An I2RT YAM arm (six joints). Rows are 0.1 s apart.
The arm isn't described. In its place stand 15 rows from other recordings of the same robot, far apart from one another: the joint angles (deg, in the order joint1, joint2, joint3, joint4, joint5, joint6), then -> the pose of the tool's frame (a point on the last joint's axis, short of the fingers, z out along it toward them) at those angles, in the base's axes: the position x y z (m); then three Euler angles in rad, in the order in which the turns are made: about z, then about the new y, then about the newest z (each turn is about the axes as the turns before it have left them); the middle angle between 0 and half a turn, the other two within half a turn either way.
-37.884, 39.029, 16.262, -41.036, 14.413, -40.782 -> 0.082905 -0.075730 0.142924 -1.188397 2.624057 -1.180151
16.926, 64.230, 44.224, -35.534, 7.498, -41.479 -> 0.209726 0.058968 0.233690 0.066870 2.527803 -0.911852
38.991, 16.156, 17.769, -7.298, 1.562, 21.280 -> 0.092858 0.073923 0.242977 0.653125 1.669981 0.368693
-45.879, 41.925, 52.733, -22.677, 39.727, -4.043 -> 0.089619 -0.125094 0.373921 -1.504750 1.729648 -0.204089
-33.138, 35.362, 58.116, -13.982, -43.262, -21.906 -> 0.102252 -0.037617 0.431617 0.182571 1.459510 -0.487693
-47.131, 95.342, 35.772, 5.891, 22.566, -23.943 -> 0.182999 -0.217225 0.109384 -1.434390 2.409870 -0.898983
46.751, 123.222, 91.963, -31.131, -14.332, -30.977 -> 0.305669 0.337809 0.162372 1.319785 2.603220 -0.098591
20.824, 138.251, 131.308, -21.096, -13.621, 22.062 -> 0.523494 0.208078 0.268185 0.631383 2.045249 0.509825
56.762, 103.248, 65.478, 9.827, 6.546, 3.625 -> 0.226770 0.338636 0.216595 0.861514 2.055039 0.002872
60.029, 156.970, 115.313, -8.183, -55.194, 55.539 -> 0.247796 0.488212 0.026682 2.197032 2.022203 1.741055
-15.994, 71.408, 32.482, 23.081, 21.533, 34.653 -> 0.253230 -0.086176 0.227218 -0.668383 1.827589 0.501011
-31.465, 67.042, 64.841, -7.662, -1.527, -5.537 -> 0.232598 -0.141228 0.388365 -0.522117 1.742876 -0.092006
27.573, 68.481, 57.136, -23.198, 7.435, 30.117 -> 0.237218 0.118676 0.307756 0.324116 2.167909 0.436797
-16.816, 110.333, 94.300, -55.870, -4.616, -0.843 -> 0.381603 -0.112336 0.246982 -0.039198 2.815961 0.226746
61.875, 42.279, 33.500, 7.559, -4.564, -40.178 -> 0.084908 0.164861 0.310678 1.159597 1.592022 -0.699544
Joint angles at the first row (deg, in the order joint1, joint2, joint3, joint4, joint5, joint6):
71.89 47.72 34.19 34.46 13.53 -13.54
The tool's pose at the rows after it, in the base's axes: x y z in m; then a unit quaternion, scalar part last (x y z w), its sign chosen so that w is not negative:
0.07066, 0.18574, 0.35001, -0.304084, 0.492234, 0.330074, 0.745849
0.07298, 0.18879, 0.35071, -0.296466, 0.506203, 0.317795, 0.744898
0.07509, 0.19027, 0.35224, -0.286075, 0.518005, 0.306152, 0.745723
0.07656, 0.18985, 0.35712, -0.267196, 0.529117, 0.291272, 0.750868
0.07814, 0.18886, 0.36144, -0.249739, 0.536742, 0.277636, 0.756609
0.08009, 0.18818, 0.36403, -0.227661, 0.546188, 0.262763, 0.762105
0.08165, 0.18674, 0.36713, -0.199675, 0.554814, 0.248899, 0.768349
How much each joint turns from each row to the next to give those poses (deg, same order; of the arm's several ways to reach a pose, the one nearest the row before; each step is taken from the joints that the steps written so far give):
0.00 0.62 0.88 -1.14 1.85 0.18
0.00 0.97 0.87 -0.88 2.10 0.18
-0.08 0.61 0.80 -0.71 2.11 0.17
0.08 0.27 1.14 -0.62 3.17 -0.09
-0.08 0.17 0.88 -0.17 2.63 -0.26
-0.09 0.35 0.53 0.43 3.16 -0.09
0.00 0.26 0.44 0.97 3.61 0.01

